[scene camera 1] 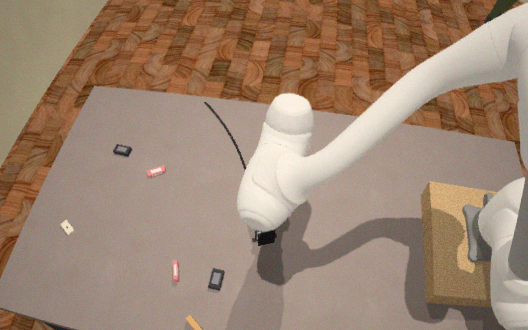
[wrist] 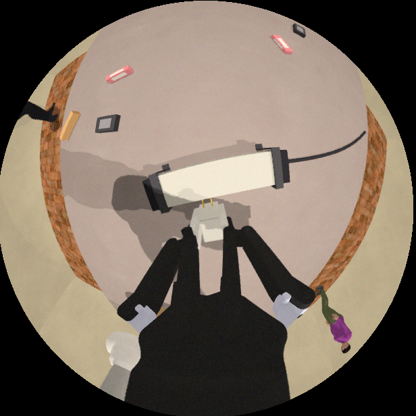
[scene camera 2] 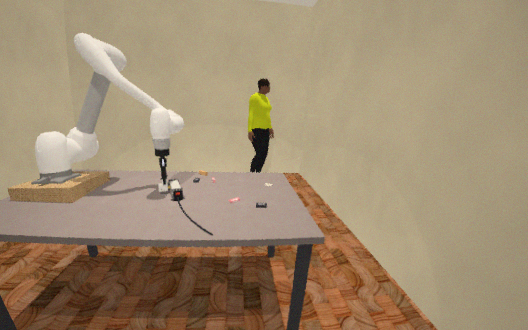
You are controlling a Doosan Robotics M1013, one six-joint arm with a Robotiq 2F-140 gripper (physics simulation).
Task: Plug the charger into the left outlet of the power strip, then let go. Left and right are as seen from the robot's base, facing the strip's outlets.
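Seen in the pictures: gripper, fingertip midpoint: (scene camera 2: 164, 188); arm's base, origin of the base link: (scene camera 1: 491, 235) (scene camera 2: 57, 179).
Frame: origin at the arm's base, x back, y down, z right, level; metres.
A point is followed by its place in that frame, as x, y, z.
The white charger (wrist: 210, 220) (scene camera 2: 163, 187) is held between the fingertips of my gripper (wrist: 209, 213) (scene camera 2: 163, 183) @(-0.642, 0.038, 0.033), which is shut on it. Its two gold prongs point at the long side of the power strip (wrist: 220, 175) (scene camera 2: 176, 190) @(-0.732, 0.009, 0.129) and their tips reach that side's edge in the wrist view. The charger's body stands a little apart from the strip, with prong length showing. The strip is cream-coloured with black ends. Its outlets face the charger and are hidden in the wrist view. In scene camera 1 the arm covers the charger and most of the strip; a black end (scene camera 1: 266, 237) @(-0.669, 0.024, -0.059) shows.
A black cable (scene camera 1: 229, 132) @(-0.835, 0.061, 0.330) (wrist: 330, 153) runs from the strip's far end. Two black-and-grey blocks (scene camera 1: 216, 279) @(-0.788, 0.055, -0.188) (scene camera 1: 122, 150) @(-1.176, 0.054, 0.202), two red-and-white pieces (scene camera 1: 175, 270) @(-0.902, 0.047, -0.182) (scene camera 1: 156, 171) @(-1.038, 0.057, 0.137), a cream piece (scene camera 1: 67, 227) @(-1.267, 0.060, -0.101) and an orange block (scene camera 1: 193, 322) @(-0.826, 0.043, -0.318) lie on the table. A person (scene camera 2: 260, 115) stands beyond it.
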